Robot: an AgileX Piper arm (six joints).
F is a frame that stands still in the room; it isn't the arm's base.
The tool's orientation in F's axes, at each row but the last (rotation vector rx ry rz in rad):
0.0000, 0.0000, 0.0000
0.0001, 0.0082, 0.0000
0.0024, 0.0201, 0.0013
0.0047, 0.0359, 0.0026
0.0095, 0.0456, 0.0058
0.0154, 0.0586, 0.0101
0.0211, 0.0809, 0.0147
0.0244, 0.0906, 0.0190
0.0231, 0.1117, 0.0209
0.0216, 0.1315, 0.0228
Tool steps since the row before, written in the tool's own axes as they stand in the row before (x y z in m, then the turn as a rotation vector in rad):
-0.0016, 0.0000, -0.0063, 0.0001, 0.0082, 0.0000
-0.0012, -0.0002, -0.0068, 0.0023, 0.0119, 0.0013
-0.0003, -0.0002, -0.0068, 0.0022, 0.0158, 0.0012
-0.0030, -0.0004, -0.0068, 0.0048, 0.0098, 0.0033
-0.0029, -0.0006, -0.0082, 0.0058, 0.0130, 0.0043
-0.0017, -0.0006, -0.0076, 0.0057, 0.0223, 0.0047
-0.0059, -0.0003, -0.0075, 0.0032, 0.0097, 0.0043
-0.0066, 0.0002, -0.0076, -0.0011, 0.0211, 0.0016
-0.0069, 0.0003, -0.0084, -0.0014, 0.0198, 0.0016
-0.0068, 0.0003, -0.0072, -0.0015, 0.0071, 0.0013
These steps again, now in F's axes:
-0.0016, 0.0000, -0.0063, 0.0001, 0.0082, 0.0000
-0.0013, -0.0002, -0.0068, 0.0023, 0.0119, 0.0013
-0.0004, -0.0002, -0.0068, 0.0022, 0.0158, 0.0012
-0.0032, -0.0004, -0.0067, 0.0049, 0.0098, 0.0032
-0.0033, -0.0005, -0.0081, 0.0059, 0.0130, 0.0042
-0.0021, -0.0005, -0.0075, 0.0058, 0.0223, 0.0047
-0.0065, -0.0002, -0.0070, 0.0034, 0.0097, 0.0042
-0.0073, 0.0002, -0.0070, -0.0013, 0.0210, 0.0022
-0.0078, 0.0003, -0.0076, -0.0016, 0.0197, 0.0022
-0.0077, 0.0003, -0.0062, -0.0015, 0.0070, 0.0016

